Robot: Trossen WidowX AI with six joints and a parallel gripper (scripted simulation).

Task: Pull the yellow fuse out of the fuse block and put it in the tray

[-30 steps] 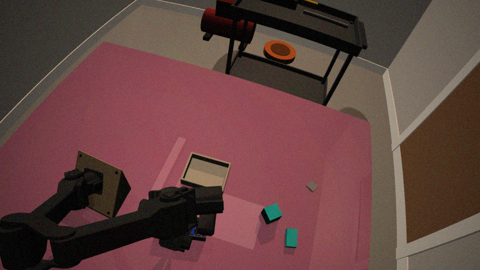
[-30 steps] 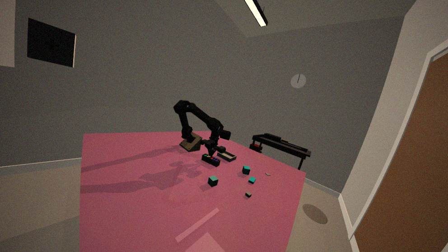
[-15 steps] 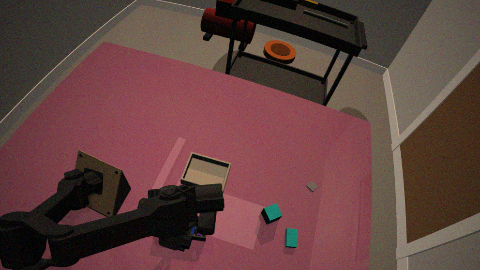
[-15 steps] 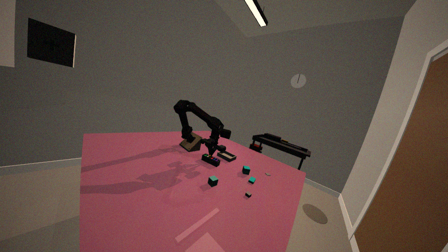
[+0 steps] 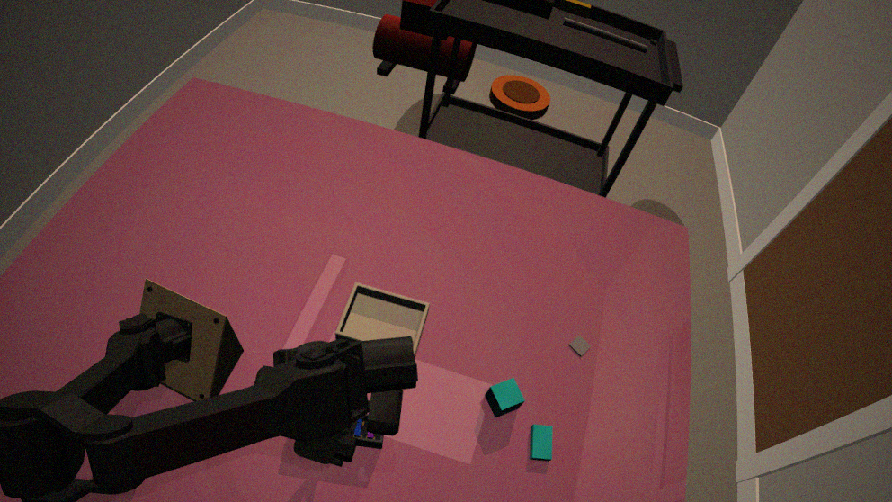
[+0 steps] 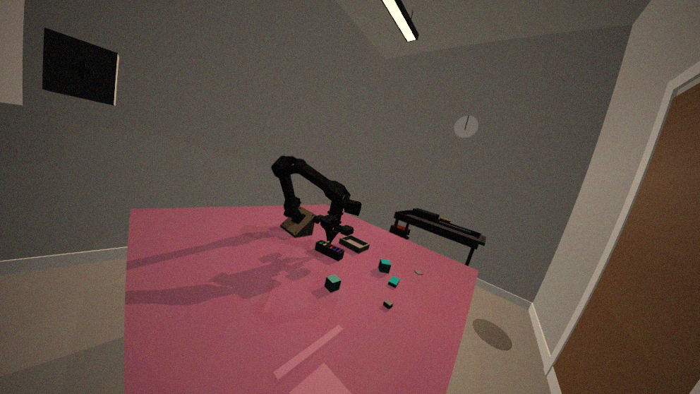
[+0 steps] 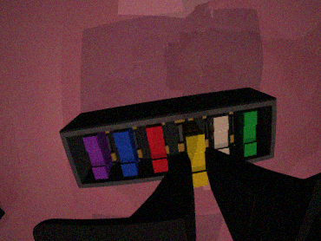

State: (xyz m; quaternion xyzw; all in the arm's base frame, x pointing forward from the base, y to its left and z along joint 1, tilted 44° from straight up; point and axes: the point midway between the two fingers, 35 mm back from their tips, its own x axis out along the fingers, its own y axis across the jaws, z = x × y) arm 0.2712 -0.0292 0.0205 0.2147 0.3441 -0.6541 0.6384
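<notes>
Right now my gripper tip is 190 mm to the right of the beige tray, 50 mm above it and 20 mm short of it. Also, from my gripper tip: teal cube (180 mm ahead, 160 mm to the right, 40 mm below); grey tile (360 mm ahead, 250 mm to the left, 50 mm below); yellow fuse (10 mm below).
</notes>
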